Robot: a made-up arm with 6 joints. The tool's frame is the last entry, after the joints.
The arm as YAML. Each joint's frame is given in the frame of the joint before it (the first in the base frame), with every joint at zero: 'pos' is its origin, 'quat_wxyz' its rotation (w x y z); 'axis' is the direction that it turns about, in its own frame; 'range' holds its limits. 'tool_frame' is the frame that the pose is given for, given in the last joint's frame.
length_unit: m
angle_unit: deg
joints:
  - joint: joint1
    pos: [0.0, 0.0, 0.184]
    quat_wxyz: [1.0, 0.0, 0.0, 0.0]
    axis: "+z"
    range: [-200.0, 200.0]
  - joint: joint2
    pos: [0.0, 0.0, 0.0]
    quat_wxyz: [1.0, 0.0, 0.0, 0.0]
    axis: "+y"
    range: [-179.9, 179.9]
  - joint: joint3
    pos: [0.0, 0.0, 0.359]
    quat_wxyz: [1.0, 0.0, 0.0, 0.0]
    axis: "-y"
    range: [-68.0, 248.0]
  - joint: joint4
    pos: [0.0, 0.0, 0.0]
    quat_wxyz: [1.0, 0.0, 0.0, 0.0]
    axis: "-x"
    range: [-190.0, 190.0]
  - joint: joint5
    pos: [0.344, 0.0, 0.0]
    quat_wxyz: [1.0, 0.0, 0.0, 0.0]
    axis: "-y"
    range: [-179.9, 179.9]
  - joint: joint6
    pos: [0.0, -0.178, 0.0]
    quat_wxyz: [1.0, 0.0, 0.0, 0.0]
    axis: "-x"
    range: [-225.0, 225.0]
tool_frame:
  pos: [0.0, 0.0, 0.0]
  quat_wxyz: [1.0, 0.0, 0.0, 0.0]
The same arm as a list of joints. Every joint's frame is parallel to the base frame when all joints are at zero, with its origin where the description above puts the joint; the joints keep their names.
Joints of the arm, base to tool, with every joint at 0 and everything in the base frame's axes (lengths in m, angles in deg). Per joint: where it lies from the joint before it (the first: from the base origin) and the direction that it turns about. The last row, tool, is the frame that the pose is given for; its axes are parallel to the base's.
joint1: xyz 0.0000 0.0000 0.1840 axis 0 0 1
joint2: xyz 0.0000 0.0000 0.0000 axis 0 1 0
joint3: xyz 0.0000 0.0000 0.3590 axis 0 -1 0
joint4: xyz 0.0000 0.0000 0.0000 axis -1 0 0
joint5: xyz 0.3440 0.0000 0.0000 axis 0 -1 0
joint6: xyz 0.0000 -0.1780 0.0000 axis -1 0 0
tool: xyz 0.0000 0.0000 0.0000
Joint limits (deg, base to tool): -200.00..200.00 -179.90..179.90 -68.00..248.00 -190.00..190.00 -179.90..179.90 -225.00..225.00

